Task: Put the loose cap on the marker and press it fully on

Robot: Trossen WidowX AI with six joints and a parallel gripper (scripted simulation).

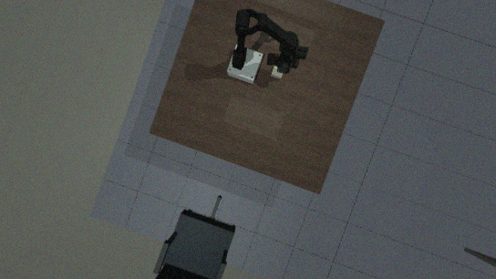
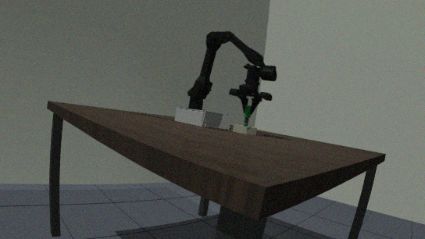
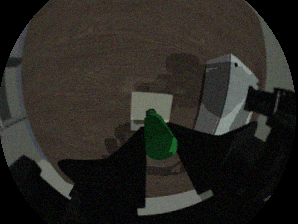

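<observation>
The green cap lies 10 mm above my gripper tip. The rest, counted from my gripper tip: white holder block 70 mm below.
</observation>
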